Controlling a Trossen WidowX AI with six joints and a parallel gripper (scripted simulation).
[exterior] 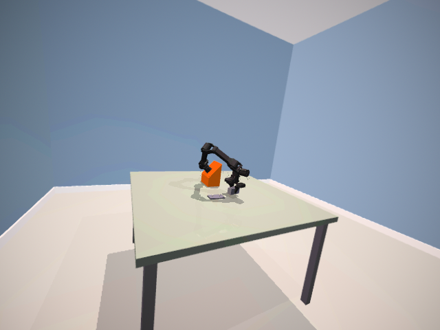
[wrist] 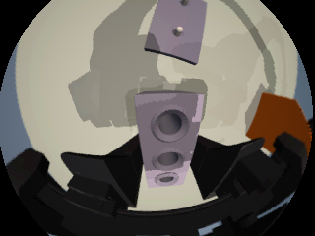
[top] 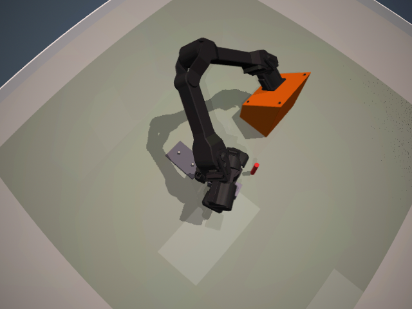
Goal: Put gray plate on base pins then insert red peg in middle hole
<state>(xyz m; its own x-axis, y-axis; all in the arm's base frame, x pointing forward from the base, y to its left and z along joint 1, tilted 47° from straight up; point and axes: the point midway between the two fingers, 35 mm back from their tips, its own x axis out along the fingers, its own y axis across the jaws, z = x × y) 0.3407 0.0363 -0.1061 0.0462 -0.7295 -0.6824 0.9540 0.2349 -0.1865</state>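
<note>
Right now the base is 2 cm ahead of my gripper tip, 15 cm to the right of it and 2 cm below it. From my gripper tip the other things lie so: gray plate: 3 cm above; red peg: 11 cm behind, 3 cm to the left, 1 cm above.
</note>
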